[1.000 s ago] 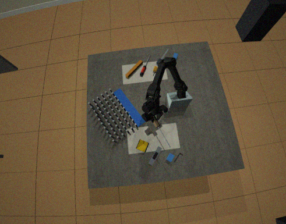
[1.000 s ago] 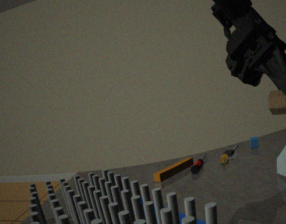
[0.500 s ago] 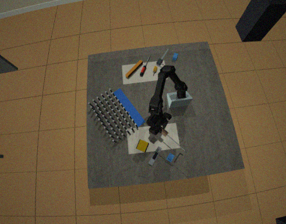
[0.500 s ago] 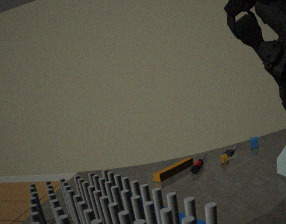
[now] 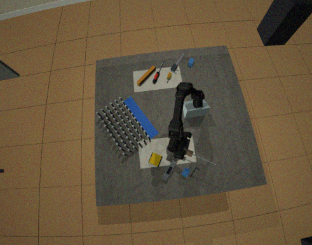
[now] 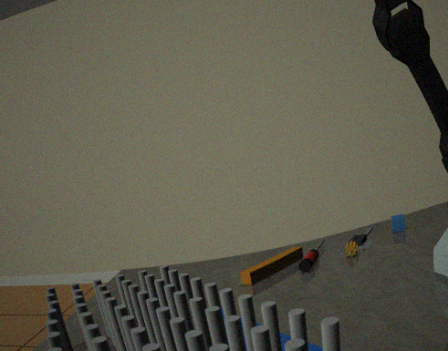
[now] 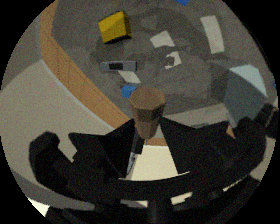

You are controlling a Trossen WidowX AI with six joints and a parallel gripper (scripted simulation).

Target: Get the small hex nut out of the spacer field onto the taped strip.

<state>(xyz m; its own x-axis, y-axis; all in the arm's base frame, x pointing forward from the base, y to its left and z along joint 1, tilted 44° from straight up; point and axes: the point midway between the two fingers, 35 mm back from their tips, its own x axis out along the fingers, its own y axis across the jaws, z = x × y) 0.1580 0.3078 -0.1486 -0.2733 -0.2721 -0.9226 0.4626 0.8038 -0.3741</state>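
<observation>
Now: gripper tip 9 cm past the hook tool, 5 cm to the right of it and 1 cm above it. Round my gripper tip: grey flat tool 18 cm below, 12 cm ahead, 10 cm to the left; yellow block 21 cm ahead, 18 cm below, 1 cm to the left; blue taped strip 34 cm to the right, 31 cm ahead, 20 cm below.
</observation>
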